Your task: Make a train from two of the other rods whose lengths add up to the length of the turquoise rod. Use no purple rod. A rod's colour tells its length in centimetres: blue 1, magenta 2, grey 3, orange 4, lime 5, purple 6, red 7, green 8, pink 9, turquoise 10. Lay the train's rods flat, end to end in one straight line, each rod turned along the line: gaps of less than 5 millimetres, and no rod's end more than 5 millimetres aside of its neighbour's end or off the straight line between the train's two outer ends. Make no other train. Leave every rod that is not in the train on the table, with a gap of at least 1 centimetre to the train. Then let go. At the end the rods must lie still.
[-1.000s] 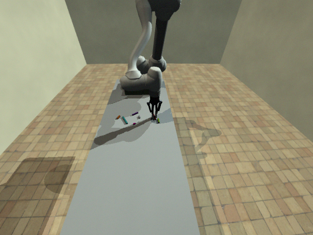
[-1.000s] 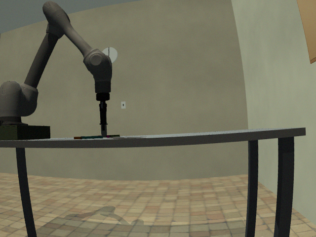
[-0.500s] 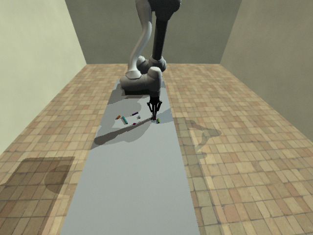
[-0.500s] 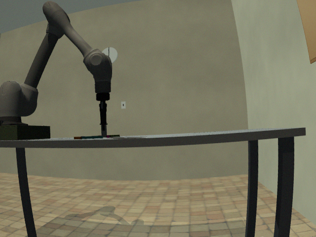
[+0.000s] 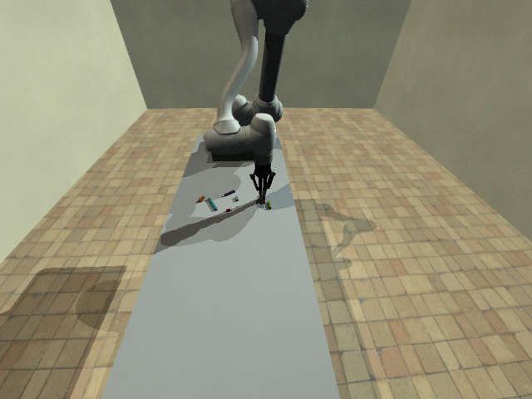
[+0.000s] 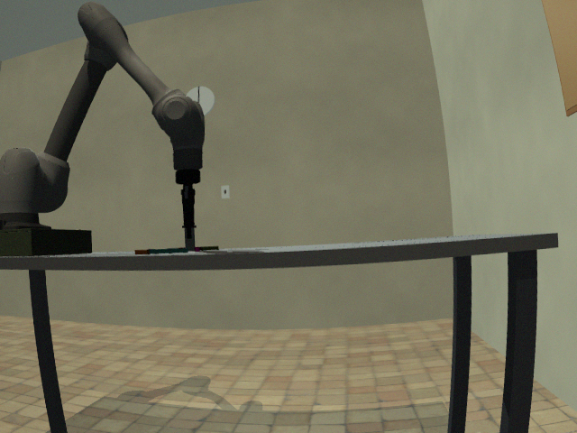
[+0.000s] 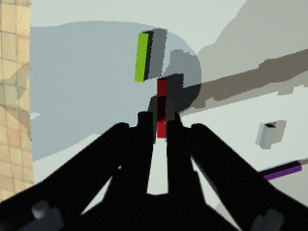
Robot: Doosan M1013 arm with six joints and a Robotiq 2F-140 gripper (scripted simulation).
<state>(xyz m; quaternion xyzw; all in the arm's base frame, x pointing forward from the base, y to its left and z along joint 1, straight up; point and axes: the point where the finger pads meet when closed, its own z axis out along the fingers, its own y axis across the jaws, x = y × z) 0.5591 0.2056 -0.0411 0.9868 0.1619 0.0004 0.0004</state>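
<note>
Now: the grey rod 14 cm to the right of my hand, 3 cm below it and 1 cm ahead of it. The rest, counted from my hand: red rod 3 cm below; then lime rod 5 cm ahead, 4 cm to the left, 3 cm below; then purple rod 18 cm to the right, 3 cm below, 3 cm behind.
</note>
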